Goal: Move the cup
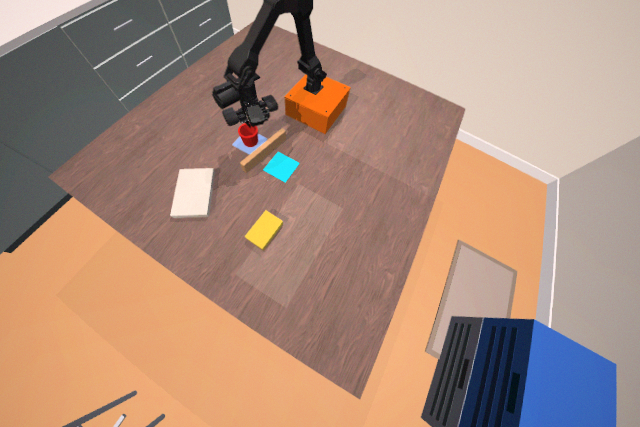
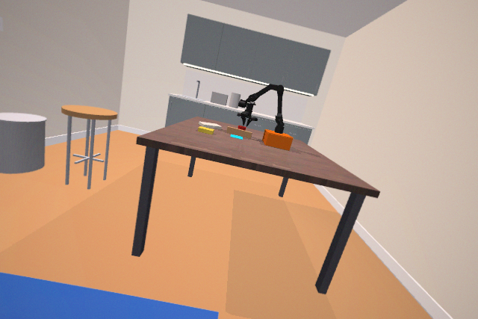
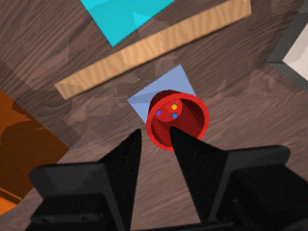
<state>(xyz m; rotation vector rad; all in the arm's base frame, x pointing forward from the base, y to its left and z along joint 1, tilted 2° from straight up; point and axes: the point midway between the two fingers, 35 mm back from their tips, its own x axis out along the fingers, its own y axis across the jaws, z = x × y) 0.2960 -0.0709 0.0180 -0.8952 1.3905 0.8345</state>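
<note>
Now: gripper tip 30 mm short of the red cup, 10 mm to the left of it and 50 mm above it. Also, from my gripper tip: cyan pad 40 mm ahead, 160 mm to the left, 90 mm below; then wooden bar 40 mm ahead, 70 mm to the left, 70 mm below; then lavender pad 30 mm ahead, 20 mm to the right, 90 mm below.
</note>
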